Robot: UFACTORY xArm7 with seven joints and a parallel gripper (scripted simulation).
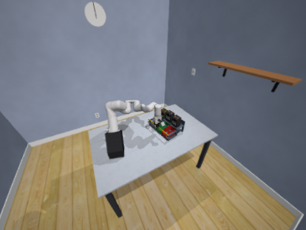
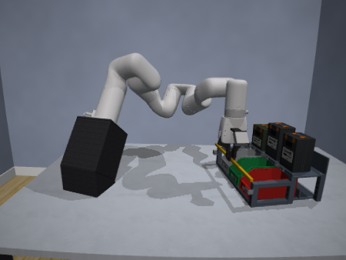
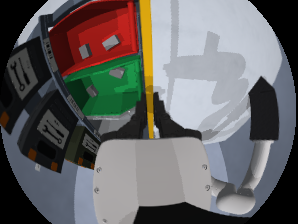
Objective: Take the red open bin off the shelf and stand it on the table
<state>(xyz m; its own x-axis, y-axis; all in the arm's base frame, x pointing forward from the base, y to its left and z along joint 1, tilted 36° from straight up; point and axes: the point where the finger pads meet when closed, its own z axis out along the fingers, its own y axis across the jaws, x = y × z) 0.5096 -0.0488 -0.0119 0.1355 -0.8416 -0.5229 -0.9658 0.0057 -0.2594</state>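
My hand is 100 mm short of the green bin, 70 mm above it and 10 mm to the right of it. The rest, counted from my hand: yellow bar (20 mm below); then red open bin (120 mm ahead, 100 mm to the right, 70 mm below); then grey bin (130 mm to the left, 90 mm ahead, 70 mm below).
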